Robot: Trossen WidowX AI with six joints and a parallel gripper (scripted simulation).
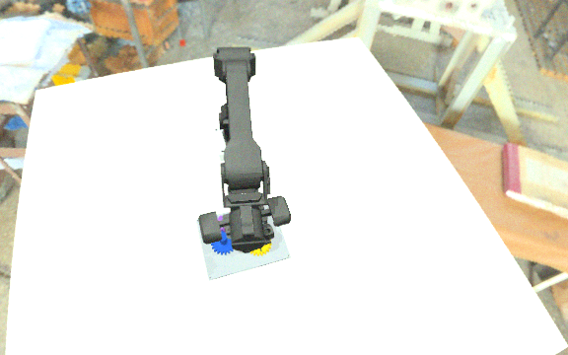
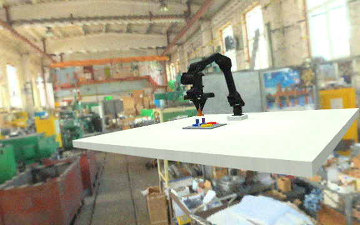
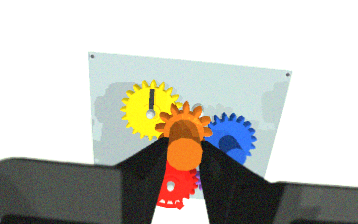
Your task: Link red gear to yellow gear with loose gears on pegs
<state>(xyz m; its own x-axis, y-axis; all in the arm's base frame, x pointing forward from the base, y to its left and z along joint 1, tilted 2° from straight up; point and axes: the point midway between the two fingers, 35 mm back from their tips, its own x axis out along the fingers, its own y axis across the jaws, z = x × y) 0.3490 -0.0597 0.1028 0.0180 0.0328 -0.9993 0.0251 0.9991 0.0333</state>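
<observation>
My gripper tip is 40 mm past the blue gear, 50 mm to the left of it and 70 mm above it. Round my gripper tip: orange gear 10 mm below; purple gear 80 mm behind, 40 mm to the right, 70 mm below; yellow gear 10 mm behind, 30 mm to the left, 80 mm below.
</observation>
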